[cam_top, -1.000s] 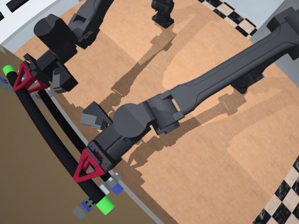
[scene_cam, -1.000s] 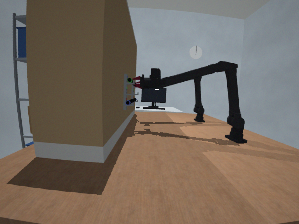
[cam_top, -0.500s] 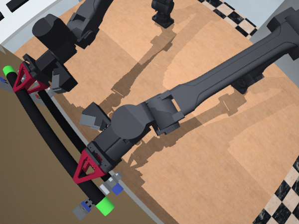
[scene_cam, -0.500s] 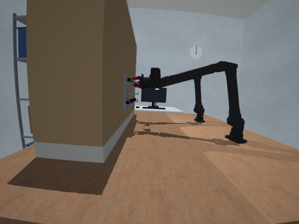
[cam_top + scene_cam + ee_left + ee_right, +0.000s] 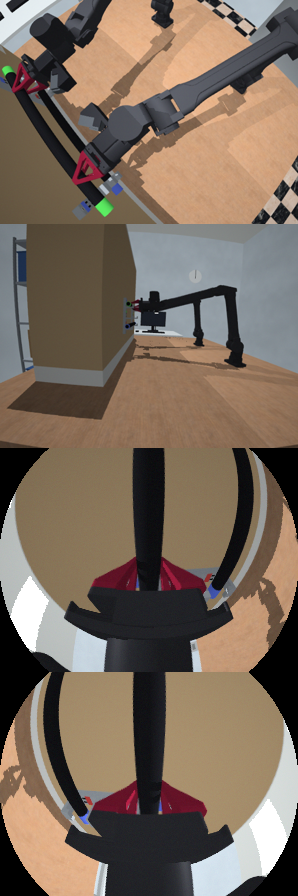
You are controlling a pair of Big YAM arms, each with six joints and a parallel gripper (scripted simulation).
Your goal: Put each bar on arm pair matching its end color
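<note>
Now: left hand 15 cm to the left of the green-ended bar. The rest, counted from my left hand: brown wall 19 cm ahead, 14 cm to the right, 8 cm above; then blue-ended bar 16 cm to the right, 15 cm below.
</note>
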